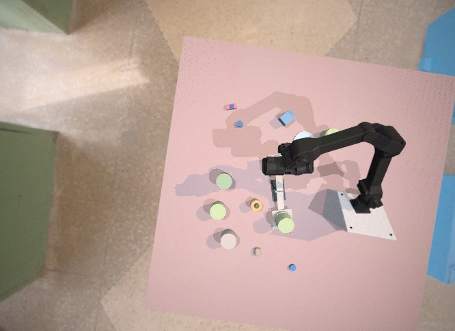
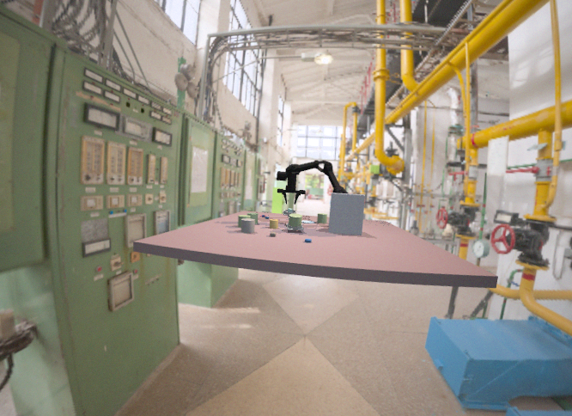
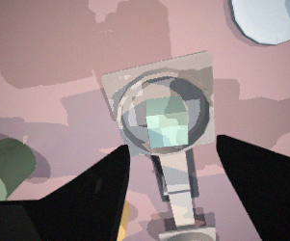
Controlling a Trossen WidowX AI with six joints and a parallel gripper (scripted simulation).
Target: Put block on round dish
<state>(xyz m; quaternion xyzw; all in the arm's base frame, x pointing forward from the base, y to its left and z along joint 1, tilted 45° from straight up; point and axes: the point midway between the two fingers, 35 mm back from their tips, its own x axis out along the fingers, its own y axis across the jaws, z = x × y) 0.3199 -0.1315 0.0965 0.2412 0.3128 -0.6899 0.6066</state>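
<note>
The pale round dish lies 13 cm behind my gripper tip, 10 cm to the right of it and 13 cm below it. Also, from my gripper tip: balance beam (1 cm behind, 12 cm to the left, 9 cm below); then blue block (4 cm behind, 21 cm to the right, 11 cm below).
</note>
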